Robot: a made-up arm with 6 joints. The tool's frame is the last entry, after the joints. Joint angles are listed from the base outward. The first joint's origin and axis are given. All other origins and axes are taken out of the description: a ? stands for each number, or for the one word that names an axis. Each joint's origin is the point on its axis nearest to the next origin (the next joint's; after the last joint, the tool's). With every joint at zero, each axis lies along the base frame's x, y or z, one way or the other. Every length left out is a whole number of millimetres.
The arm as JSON. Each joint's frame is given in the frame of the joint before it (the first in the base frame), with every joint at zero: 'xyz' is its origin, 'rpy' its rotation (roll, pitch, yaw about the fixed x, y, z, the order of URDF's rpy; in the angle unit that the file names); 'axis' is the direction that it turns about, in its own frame. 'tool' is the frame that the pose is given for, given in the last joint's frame.
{
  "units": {
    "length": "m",
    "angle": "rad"
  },
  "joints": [
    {
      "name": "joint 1",
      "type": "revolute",
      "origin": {
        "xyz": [
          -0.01,
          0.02,
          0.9
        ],
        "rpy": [
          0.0,
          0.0,
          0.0
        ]
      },
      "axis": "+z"
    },
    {
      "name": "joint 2",
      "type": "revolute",
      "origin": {
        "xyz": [
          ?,
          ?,
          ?
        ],
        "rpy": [
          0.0,
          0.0,
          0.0
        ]
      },
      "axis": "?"
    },
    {
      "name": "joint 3",
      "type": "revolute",
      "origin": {
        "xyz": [
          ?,
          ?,
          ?
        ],
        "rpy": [
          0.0,
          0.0,
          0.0
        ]
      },
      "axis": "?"
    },
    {
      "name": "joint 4",
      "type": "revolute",
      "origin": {
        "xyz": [
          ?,
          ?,
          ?
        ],
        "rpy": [
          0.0,
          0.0,
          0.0
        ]
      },
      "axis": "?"
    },
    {
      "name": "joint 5",
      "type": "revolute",
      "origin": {
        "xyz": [
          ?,
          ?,
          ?
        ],
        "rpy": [
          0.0,
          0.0,
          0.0
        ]
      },
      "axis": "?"
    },
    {
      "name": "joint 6",
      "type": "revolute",
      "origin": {
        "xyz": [
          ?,
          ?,
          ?
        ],
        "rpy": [
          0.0,
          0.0,
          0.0
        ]
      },
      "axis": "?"
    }
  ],
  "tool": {
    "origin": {
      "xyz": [
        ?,
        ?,
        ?
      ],
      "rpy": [
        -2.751,
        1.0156,
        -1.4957
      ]
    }
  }
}
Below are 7 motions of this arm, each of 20 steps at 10 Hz.
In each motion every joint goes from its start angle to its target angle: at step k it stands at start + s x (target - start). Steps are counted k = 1, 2, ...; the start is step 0. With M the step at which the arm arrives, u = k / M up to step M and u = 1 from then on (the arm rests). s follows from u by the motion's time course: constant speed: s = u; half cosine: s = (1 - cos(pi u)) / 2; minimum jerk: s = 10 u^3 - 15 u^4 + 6 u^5.
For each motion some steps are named. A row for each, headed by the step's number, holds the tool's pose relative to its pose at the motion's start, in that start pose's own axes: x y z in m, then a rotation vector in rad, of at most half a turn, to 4 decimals.
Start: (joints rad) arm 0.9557 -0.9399 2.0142 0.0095 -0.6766 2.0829
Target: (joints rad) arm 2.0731 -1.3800 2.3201 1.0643 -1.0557 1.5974
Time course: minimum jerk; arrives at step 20
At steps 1, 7, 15, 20:
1: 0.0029 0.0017 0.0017 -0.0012 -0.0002 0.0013
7: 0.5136 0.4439 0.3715 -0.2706 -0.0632 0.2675
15: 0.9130 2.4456 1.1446 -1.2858 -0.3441 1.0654
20: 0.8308 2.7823 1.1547 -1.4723 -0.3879 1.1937

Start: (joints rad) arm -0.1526 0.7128 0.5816 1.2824 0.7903 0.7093
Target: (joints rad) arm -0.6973 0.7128 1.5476 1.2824 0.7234 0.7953
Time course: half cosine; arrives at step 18
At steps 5, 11, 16, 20:
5: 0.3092 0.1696 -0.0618 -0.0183 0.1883 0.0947
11: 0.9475 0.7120 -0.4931 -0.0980 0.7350 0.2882
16: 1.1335 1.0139 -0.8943 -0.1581 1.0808 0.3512
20: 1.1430 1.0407 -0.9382 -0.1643 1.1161 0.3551

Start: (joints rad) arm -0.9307 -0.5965 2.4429 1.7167 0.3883 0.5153
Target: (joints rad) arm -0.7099 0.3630 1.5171 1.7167 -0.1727 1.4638
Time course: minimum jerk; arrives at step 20
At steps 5, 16, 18, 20:
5: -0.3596 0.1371 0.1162 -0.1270 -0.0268 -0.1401
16: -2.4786 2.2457 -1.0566 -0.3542 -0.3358 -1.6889
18: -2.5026 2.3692 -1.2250 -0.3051 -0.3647 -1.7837
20: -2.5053 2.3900 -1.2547 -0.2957 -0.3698 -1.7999

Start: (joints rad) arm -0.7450 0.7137 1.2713 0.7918 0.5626 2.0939
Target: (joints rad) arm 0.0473 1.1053 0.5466 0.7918 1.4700 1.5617
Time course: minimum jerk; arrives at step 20
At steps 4, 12, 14, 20:
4: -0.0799 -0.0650 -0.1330 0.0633 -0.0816 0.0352
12: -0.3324 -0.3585 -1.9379 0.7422 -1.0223 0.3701
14: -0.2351 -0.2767 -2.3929 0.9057 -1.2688 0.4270
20: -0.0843 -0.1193 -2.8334 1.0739 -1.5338 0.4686

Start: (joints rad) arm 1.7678 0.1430 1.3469 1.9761 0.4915 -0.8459
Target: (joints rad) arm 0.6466 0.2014 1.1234 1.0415 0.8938 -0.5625
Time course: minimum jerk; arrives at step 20
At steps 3, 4, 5, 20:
3: 0.0190 0.0117 0.0133 -0.0119 0.0041 -0.0017
4: 0.0420 0.0260 0.0279 -0.0255 0.0088 -0.0032
5: 0.0768 0.0481 0.0473 -0.0445 0.0157 -0.0046
20: 0.8334 0.6585 -0.1898 -0.1914 0.2432 0.0942

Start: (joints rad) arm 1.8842 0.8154 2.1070 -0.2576 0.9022 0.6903
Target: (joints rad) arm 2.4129 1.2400 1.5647 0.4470 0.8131 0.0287
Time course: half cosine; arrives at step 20
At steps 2, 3, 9, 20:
2: 0.0003 0.0478 0.0208 -0.0249 -0.0098 0.0099
3: -0.0011 0.1073 0.0456 -0.0557 -0.0224 0.0223
9: -0.1882 0.8818 0.2725 -0.4442 -0.2297 0.1884
20: -1.0669 2.0362 0.1925 -1.0811 -0.7130 0.4714

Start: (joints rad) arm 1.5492 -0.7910 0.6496 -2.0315 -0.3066 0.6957
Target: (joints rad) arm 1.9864 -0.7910 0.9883 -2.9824 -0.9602 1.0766
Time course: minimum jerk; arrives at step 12
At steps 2, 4, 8, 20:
2: -0.0235 0.0077 0.0089 -0.0353 -0.0344 -0.0032
4: -0.1497 0.0528 0.0406 -0.2111 -0.2027 -0.0389
8: -0.6330 0.2772 -0.0663 -0.7482 -0.7623 -0.3983
20: -0.7898 0.3730 -0.1975 -0.8912 -0.9674 -0.6133

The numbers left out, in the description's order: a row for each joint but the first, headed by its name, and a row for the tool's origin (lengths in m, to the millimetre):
joint 2: xyz 0.27 -0.04 0.0, axis +y
joint 3: xyz -0.02 0.0 1.55, axis -y
joint 4: xyz 1.17 0.0 0.19, axis -x
joint 5: xyz 0.0 0.0 0.03, axis -y
joint 6: xyz 0.31 0.0 -0.03, axis -x
tool: xyz 0.0 0.01 0.02

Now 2 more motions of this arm.
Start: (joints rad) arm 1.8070 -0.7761 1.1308 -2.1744 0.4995 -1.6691
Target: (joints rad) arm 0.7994 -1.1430 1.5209 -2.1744 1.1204 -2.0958
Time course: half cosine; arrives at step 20
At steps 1, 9, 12, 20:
1: 0.0075 0.0053 -0.0092 -0.0018 0.0026 0.0042
9: 0.2856 0.4619 -0.7835 -0.0400 0.1462 0.3137
12: 0.2052 0.7905 -1.2687 0.0149 0.1949 0.4857
20: -0.2290 1.3442 -1.8835 0.1879 0.2247 0.6945

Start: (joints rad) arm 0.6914 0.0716 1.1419 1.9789 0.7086 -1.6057
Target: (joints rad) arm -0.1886 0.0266 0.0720 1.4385 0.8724 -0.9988
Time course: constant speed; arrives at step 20
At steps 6, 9, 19, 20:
6: 0.4506 0.1812 0.1226 -0.1586 0.0607 0.2304
9: 0.6585 0.3486 0.1384 -0.2075 0.0771 0.3551
19: 1.0795 1.1710 0.0256 -0.2127 0.1089 0.7993
20: 1.0908 1.2663 0.0070 -0.2001 0.1130 0.8452

